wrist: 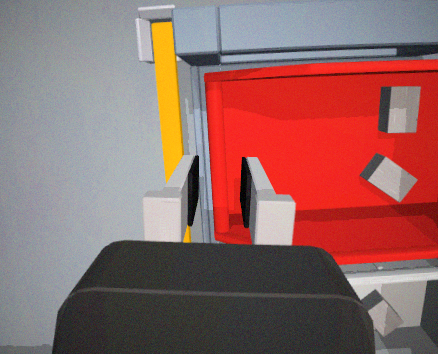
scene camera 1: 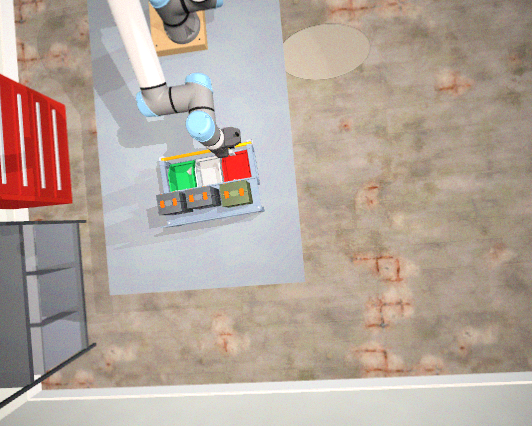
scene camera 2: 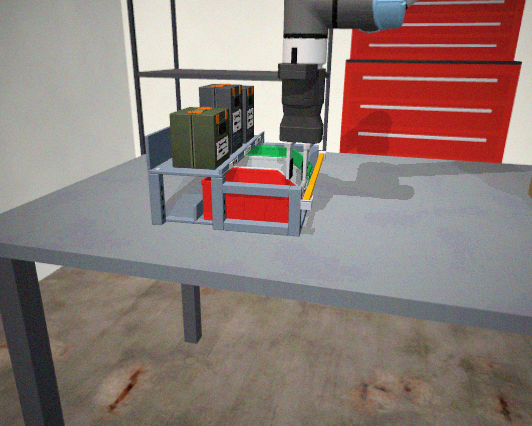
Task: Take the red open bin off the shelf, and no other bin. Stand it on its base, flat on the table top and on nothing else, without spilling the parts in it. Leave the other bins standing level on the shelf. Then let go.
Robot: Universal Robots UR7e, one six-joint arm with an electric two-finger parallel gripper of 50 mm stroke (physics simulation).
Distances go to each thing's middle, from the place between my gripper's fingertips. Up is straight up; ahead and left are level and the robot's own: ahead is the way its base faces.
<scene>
Now: hand 80 mm short of the red open bin point(scene camera 2: 244, 207), 20 mm to the right of it and 40 mm above it. Round my hand: white bin point(scene camera 2: 248, 162) (110 mm ahead, 90 mm to the right, 40 mm below); yellow strip point(wrist: 165, 60) (10 mm ahead, 110 mm to the right, 20 mm below); olive case point(scene camera 2: 199, 135) (170 mm ahead, 50 mm to the left, 70 mm above).
</scene>
